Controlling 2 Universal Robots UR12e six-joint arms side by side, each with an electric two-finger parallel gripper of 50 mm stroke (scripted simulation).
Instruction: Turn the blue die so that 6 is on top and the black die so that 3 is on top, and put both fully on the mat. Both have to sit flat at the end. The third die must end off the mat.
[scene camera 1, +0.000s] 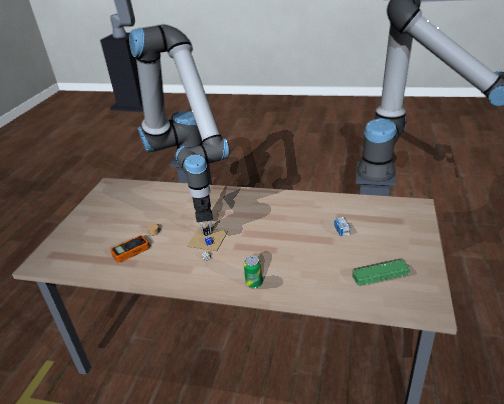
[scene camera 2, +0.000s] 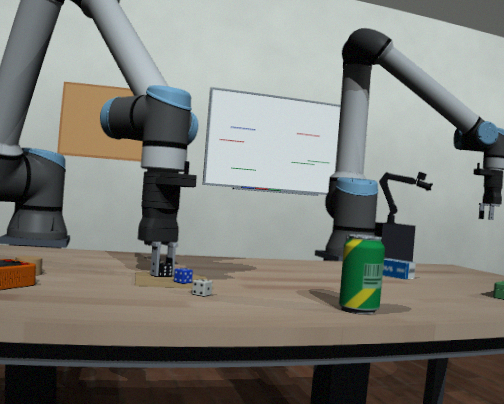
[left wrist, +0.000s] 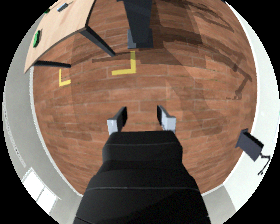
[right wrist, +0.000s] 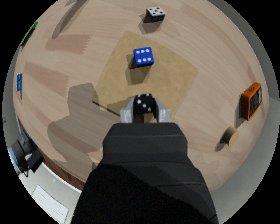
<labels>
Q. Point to my right gripper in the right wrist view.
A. At 144, 104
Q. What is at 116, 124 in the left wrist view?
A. My left gripper.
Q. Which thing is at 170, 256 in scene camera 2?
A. My right gripper.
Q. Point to a green block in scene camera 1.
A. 372, 274
</labels>
